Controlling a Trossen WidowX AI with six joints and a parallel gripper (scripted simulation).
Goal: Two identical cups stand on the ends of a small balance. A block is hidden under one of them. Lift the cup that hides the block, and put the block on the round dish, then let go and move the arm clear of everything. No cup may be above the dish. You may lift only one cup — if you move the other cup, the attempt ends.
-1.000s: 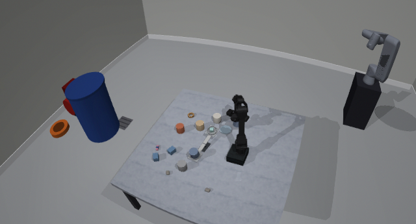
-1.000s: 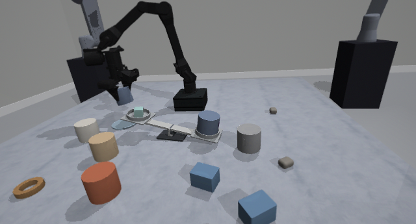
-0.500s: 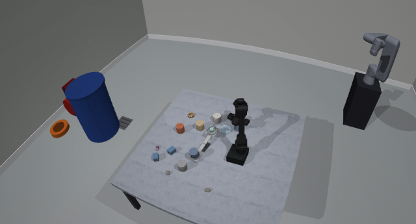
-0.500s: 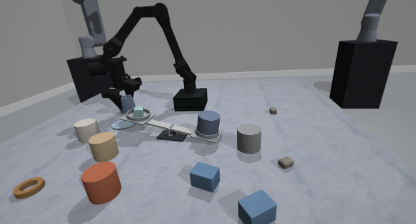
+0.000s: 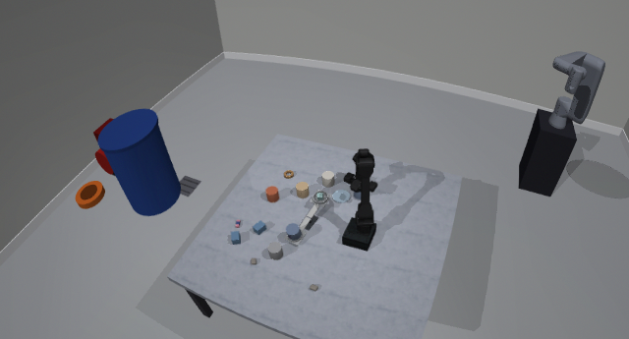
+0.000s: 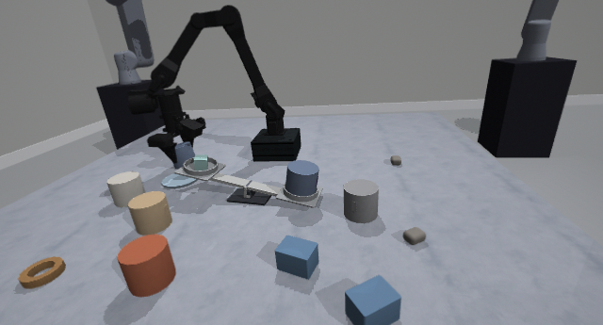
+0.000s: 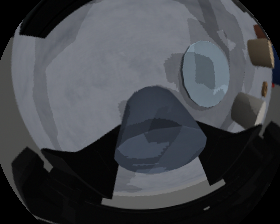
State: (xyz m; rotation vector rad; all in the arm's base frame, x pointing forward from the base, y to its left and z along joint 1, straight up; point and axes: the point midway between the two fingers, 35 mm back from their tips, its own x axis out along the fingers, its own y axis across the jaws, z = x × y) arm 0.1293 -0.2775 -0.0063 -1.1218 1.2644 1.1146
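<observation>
My gripper tip is now 170 mm short of the small pale green block, 160 mm to the right of it and 60 mm below it. From my gripper tip the other things lie so: cream cylinder (200 mm ahead, 20 mm to the right, 10 mm above); pale blue round dish (100 mm ahead, 40 mm to the left, 20 mm below); tan cylinder (310 mm ahead, 120 mm to the left, 10 mm above).
</observation>
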